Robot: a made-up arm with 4 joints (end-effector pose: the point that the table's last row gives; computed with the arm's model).
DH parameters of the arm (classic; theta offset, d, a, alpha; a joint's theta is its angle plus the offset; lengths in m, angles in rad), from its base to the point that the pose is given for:
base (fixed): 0 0.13 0 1.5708
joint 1: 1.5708 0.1 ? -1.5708
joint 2: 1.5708 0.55 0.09 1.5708
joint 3: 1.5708 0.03 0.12 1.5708
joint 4: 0 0.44 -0.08 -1.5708
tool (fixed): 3.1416 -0.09 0 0
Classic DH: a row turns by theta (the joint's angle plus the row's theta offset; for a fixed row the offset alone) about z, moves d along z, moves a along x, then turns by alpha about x.
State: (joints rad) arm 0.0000 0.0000 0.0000 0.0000
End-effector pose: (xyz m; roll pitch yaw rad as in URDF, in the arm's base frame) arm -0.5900 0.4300 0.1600 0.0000 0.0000 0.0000
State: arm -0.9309 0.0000 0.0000 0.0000
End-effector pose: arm -0.3282 0.4300 0.6212 0.0000 0.9309 0.0000
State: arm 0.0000 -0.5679 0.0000 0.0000
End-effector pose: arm -0.5900 0.3791 0.4545 0.5679 0.0000 0.0000
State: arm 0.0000 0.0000 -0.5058 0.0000
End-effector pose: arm -0.3718 0.3943 0.1600 0.0000 0.0000 -0.5058
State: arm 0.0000 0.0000 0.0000 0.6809
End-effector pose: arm -0.6645 0.4300 0.1297 0.0000 0.6809 0.0000
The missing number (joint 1, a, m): 0.09
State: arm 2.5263 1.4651 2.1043 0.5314
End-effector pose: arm 0.5473 -0.2105 -0.6199 -1.4275 -0.4043 -0.4813
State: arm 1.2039 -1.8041 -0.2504 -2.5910
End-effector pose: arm -0.7598 -0.3720 -0.1969 2.1311 0.8336 -2.1627
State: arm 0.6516 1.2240 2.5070 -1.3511
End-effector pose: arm -0.8639 -0.1096 -0.0549 0.2456 -0.0607 1.8416
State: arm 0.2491 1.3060 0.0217 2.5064
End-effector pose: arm -0.6736 0.0904 -0.4562 -1.6450 0.3390 -2.4829
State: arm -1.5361 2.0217 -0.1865 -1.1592
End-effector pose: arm -0.4266 -0.2675 0.5893 -0.2384 0.4164 1.9268
